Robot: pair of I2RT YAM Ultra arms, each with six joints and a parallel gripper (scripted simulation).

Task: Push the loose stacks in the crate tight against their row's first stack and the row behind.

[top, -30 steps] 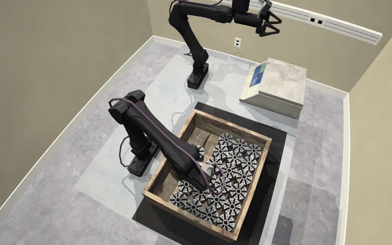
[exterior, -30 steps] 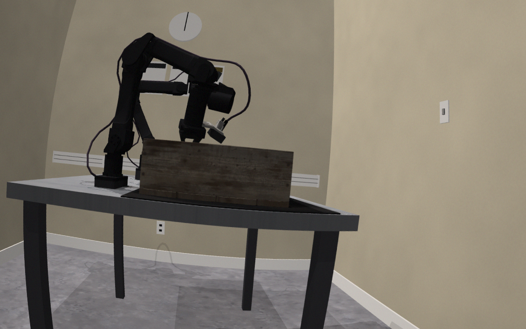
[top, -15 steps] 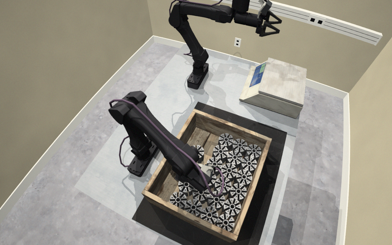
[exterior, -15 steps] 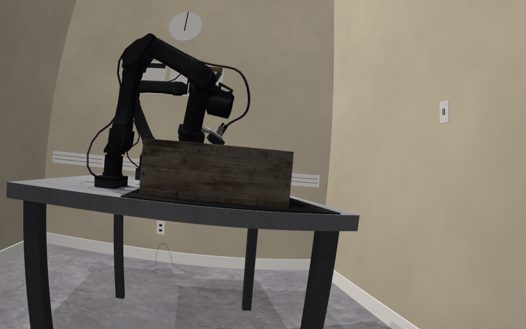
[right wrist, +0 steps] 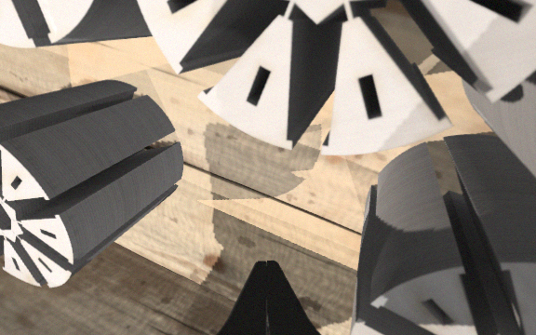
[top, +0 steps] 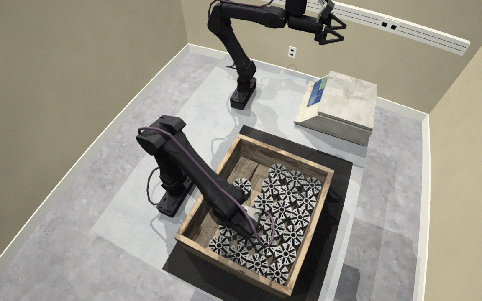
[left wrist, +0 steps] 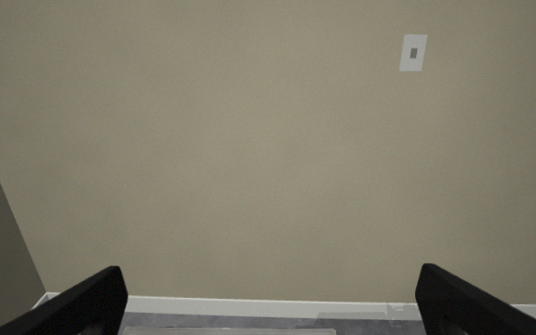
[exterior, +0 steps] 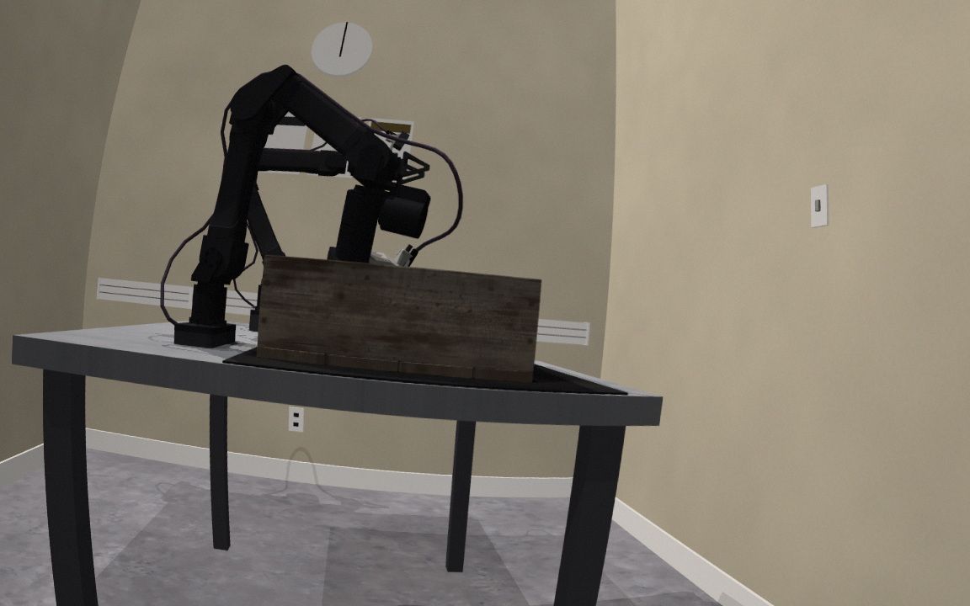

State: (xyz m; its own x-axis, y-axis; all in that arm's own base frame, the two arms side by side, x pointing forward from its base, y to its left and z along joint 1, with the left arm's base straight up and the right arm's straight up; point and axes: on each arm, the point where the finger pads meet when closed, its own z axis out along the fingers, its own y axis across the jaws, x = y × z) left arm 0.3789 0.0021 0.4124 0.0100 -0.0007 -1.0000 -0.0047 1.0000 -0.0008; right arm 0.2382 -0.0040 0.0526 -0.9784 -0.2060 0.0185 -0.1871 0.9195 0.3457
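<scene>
Now: the wooden crate 9 cm ahead of my right hand, 4 cm to the left of it and 3 cm below it. Also, from my right hand: scale 24 cm ahead, 70 cm to the left; then black mat 11 cm ahead, 8 cm to the left, 7 cm below.
</scene>
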